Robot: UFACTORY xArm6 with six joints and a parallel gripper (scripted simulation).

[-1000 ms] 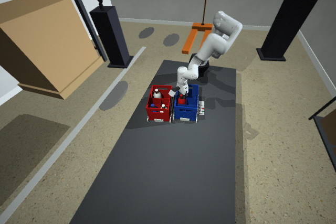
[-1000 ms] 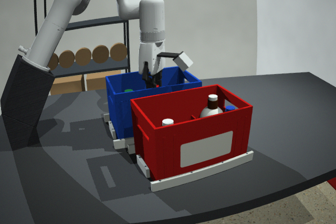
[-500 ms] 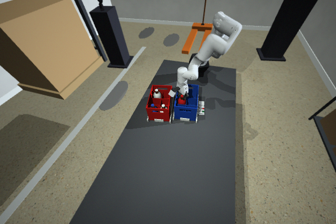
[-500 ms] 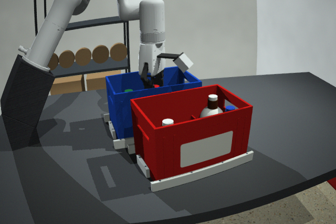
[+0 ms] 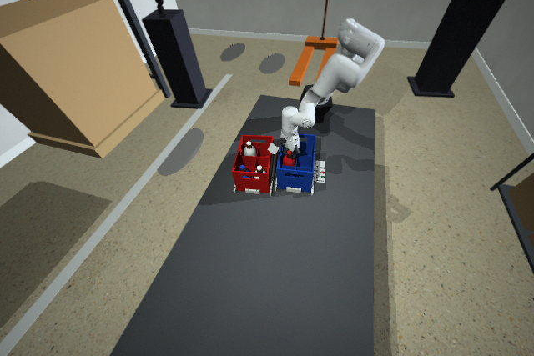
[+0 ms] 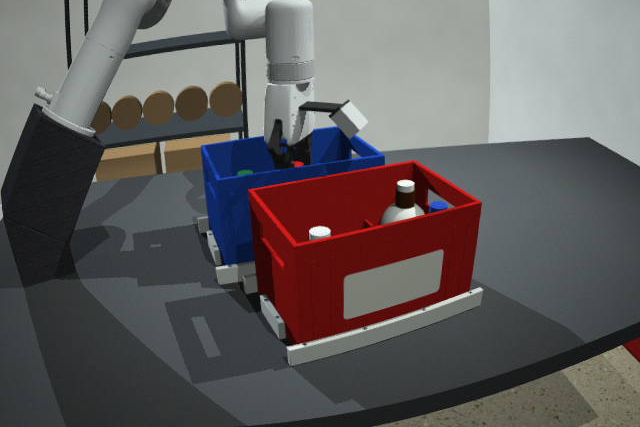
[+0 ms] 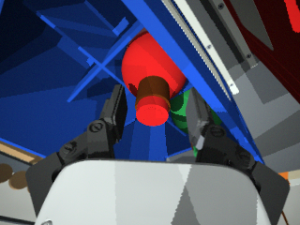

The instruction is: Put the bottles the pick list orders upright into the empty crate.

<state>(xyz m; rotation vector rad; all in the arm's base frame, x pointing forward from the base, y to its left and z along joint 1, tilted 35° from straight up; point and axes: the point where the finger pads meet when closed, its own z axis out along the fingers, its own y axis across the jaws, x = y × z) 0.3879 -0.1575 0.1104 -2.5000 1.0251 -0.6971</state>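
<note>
The white-capped bottle lies 13 cm ahead of my hand, 14 cm to the right of it and 7 cm below it. The rest, counted from my hand: red-capped bottle (7 cm below); blue crate (4 cm to the left, 7 cm below); green-capped bottle (8 cm behind, 7 cm below).
</note>
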